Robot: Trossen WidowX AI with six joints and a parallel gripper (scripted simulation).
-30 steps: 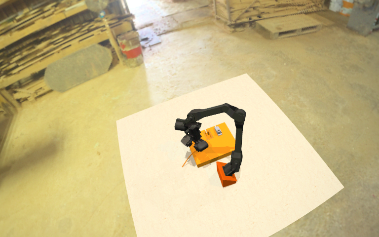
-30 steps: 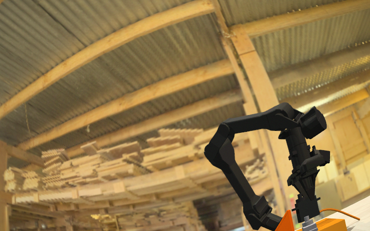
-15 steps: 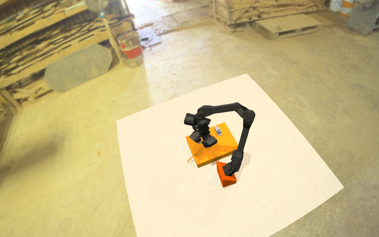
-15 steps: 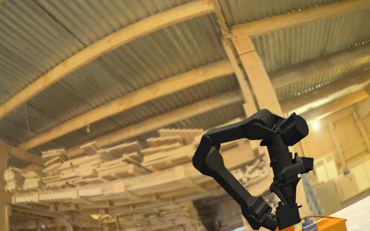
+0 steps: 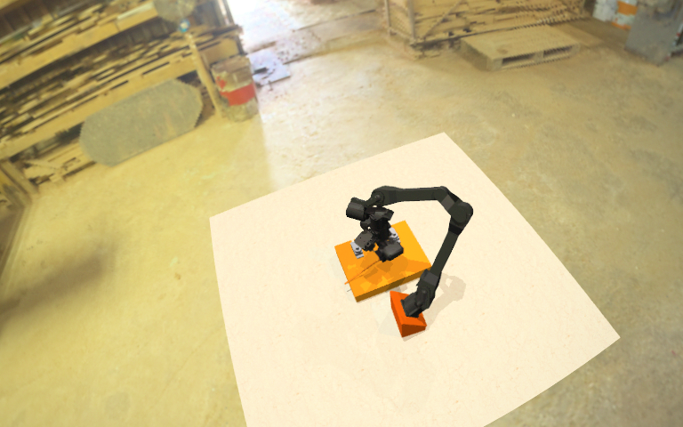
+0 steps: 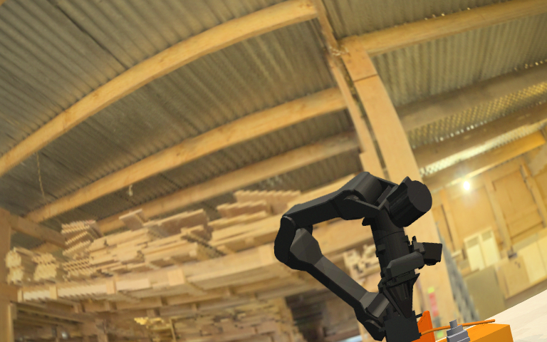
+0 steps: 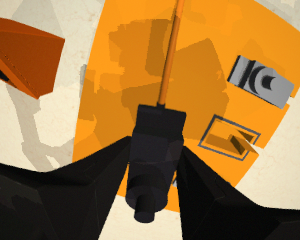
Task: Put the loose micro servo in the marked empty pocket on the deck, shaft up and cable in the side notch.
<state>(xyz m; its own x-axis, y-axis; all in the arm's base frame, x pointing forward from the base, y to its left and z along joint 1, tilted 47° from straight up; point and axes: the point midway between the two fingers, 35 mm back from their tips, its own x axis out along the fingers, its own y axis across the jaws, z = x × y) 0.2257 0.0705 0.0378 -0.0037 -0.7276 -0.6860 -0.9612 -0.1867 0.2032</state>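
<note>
Now: the orange deck 10 mm behind my gripper tip and 100 mm below it.
</note>
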